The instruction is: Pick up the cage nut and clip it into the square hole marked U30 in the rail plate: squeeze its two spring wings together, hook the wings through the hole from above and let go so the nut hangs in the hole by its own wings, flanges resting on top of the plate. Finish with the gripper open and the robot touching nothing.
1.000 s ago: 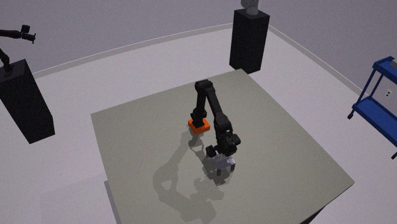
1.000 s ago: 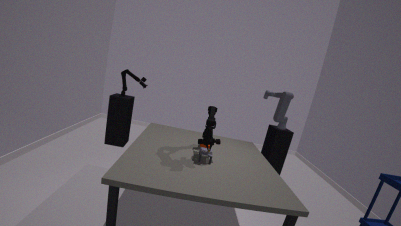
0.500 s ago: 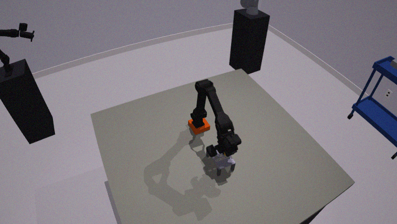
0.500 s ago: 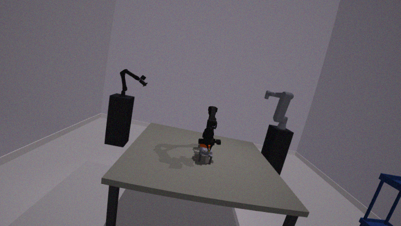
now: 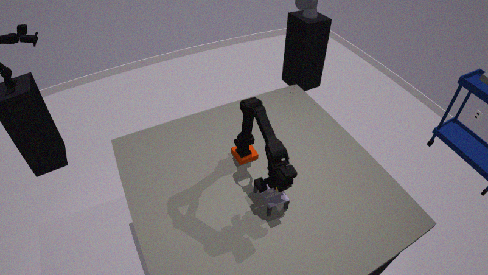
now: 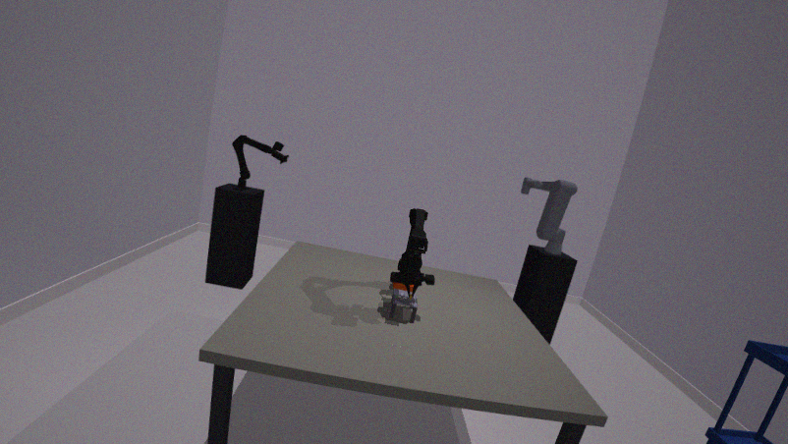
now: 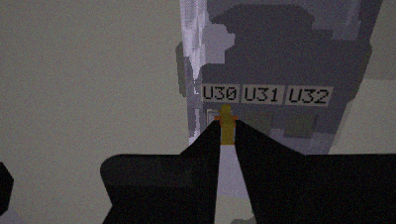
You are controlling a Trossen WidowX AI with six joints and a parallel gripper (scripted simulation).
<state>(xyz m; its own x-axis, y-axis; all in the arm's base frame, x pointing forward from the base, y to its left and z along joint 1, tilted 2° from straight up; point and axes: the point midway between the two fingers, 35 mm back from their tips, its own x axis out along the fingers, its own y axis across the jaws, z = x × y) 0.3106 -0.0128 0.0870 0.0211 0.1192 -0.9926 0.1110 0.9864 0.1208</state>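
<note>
The cage nut is 10 mm below my gripper tip.
</note>
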